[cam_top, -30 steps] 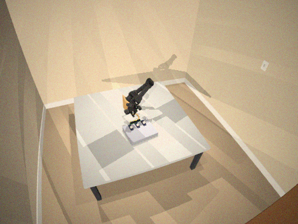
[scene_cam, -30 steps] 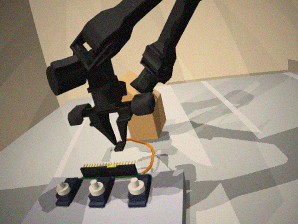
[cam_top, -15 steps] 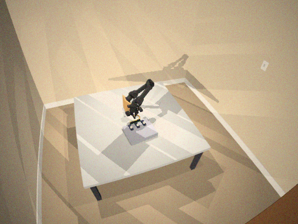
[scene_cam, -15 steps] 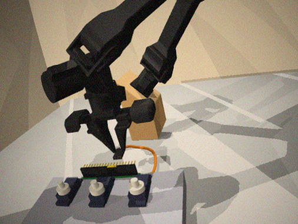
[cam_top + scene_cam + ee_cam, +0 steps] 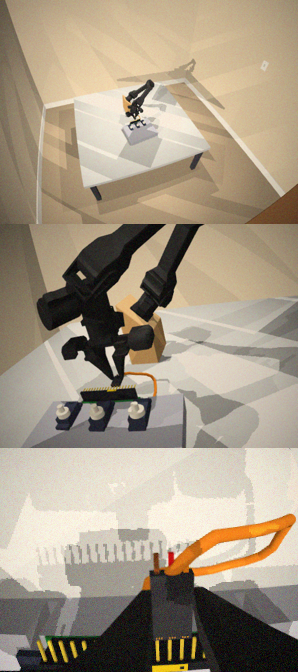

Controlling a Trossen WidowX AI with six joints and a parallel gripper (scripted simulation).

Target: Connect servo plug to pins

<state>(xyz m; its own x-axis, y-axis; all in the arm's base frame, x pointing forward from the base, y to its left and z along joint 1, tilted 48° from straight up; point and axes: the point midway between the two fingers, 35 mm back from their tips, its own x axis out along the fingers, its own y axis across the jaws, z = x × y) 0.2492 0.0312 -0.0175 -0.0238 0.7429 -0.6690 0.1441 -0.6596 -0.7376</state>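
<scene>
The yellow band is 4 cm ahead of my gripper tip and 1 cm to the left of it. Round my gripper tip: grey printed holder 20 cm ahead, 5 cm below, 1 cm to the left; black header 5 cm ahead, 1 cm to the right, 1 cm below.
</scene>
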